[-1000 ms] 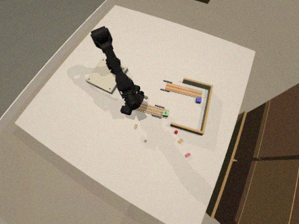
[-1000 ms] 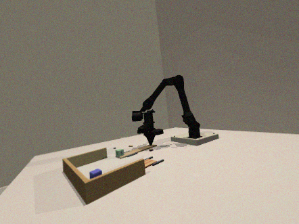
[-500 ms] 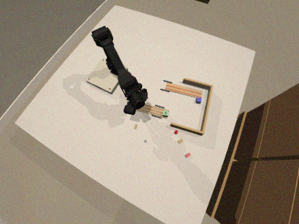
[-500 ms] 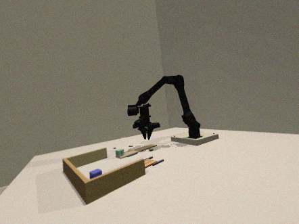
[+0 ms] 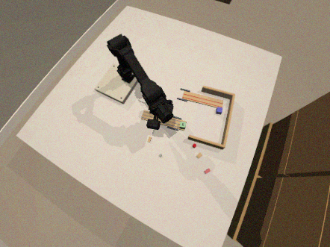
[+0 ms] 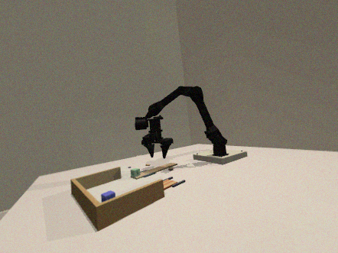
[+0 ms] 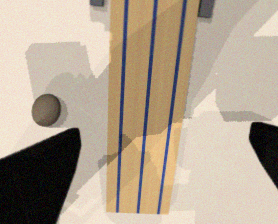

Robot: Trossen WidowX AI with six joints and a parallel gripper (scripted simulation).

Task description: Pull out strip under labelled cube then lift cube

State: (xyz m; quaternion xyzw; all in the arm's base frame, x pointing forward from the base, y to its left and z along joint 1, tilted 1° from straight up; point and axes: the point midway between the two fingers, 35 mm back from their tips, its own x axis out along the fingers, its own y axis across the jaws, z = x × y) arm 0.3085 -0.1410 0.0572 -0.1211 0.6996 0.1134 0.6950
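Right now my gripper tip is 24 cm short of the red ball, 5 cm above it and 3 cm to the left of it. Also, from my gripper tip: grey ball (17 cm to the right, 11 cm ahead, 5 cm below); then pink block (36 cm ahead, 12 cm to the right, 5 cm below).
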